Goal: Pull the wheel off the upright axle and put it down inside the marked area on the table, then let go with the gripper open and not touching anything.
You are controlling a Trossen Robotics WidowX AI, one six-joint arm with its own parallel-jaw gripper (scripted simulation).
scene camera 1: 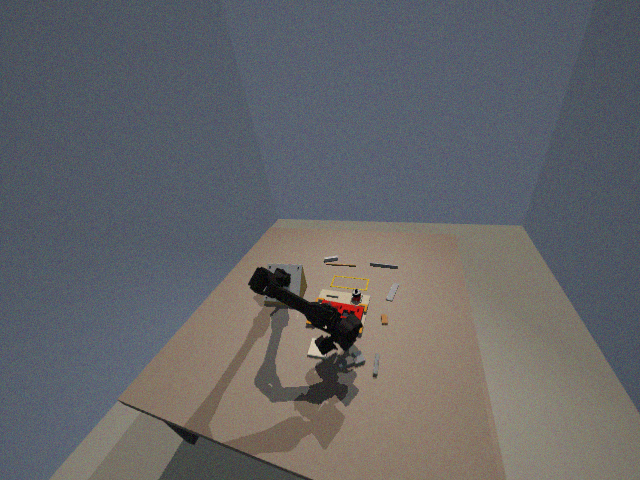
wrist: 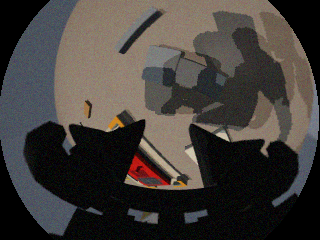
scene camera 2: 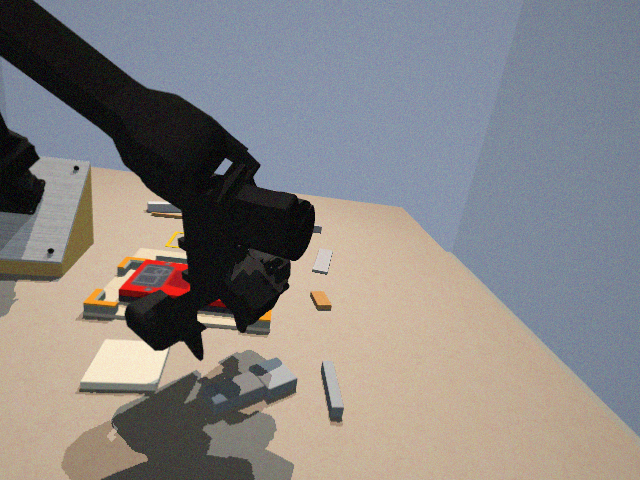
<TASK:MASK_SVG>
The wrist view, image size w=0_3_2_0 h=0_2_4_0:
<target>my gripper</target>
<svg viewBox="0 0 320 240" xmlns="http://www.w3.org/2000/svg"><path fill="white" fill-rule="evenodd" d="M25 139L24 159L33 179L52 195L77 207L63 236L49 233L55 240L264 240L299 197L295 192L277 207L271 203L285 195L299 175L299 153L280 140L265 147L267 159L260 151L265 145L263 139L229 143L191 123L189 135L204 188L176 191L124 183L147 120L133 121L109 132L69 124L76 143L69 149L71 155L63 148L67 132L55 121L29 131ZM207 209L208 216L197 217L199 220L196 223L185 223L185 213ZM128 209L159 213L157 223L139 223L136 217L128 215ZM87 209L89 209L89 207L93 207L93 209L103 213L103 215L97 215L95 212L88 212Z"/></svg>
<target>red board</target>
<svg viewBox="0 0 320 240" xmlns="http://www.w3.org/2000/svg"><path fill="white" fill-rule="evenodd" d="M137 149L135 156L133 156L135 159L132 160L132 165L129 167L129 175L135 177L143 185L171 185L171 177L165 175L165 172L157 168L156 164L145 156L145 153Z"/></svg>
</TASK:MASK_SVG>
